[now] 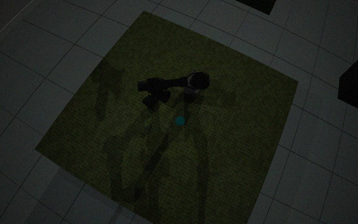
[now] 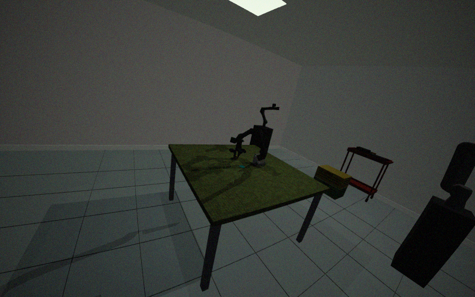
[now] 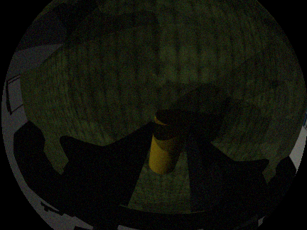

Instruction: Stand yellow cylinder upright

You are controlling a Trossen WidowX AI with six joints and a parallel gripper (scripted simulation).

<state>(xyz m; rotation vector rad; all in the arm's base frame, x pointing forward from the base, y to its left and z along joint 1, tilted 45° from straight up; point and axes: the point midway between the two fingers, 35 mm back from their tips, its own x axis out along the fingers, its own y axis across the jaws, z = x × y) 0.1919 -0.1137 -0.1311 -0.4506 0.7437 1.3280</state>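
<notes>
My gripper tip is 6 cm short of the cyan circle, 19 cm to the right of it and 2 cm above it. The rest, counted from my gripper tip: yellow tall cylinder (2 cm to the right).
</notes>
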